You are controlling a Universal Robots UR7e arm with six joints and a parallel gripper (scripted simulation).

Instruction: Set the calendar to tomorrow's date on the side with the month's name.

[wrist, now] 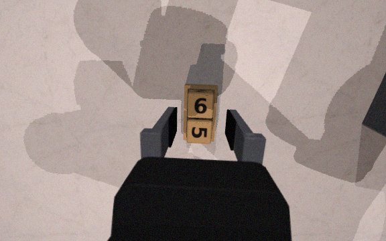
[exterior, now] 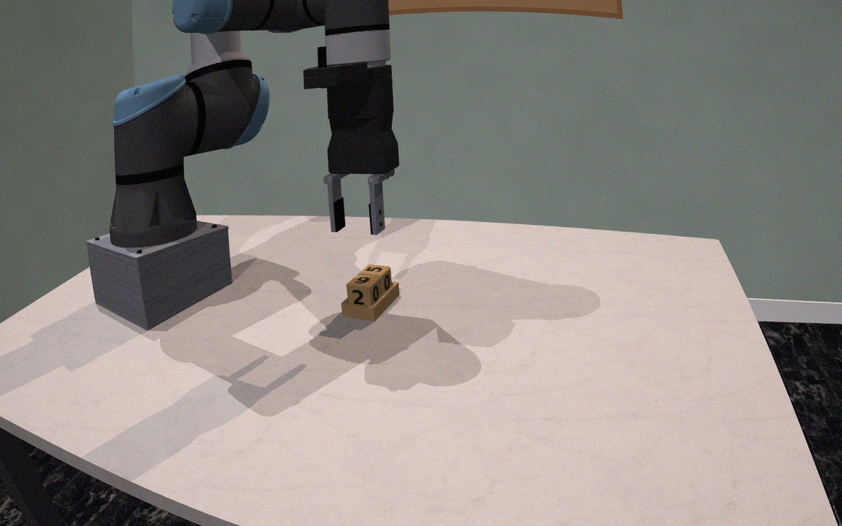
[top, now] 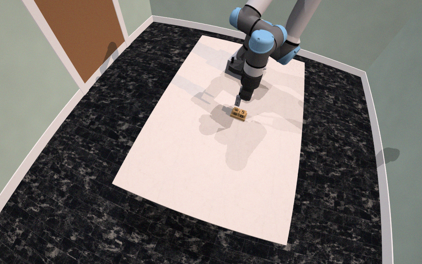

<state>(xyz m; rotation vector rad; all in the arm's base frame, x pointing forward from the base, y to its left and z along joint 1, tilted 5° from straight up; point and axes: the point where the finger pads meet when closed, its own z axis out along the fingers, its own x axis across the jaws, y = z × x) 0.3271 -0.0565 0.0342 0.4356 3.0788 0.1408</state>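
Right now my hand is 11 cm above the wooden calendar tray and 2 cm to the right of it.
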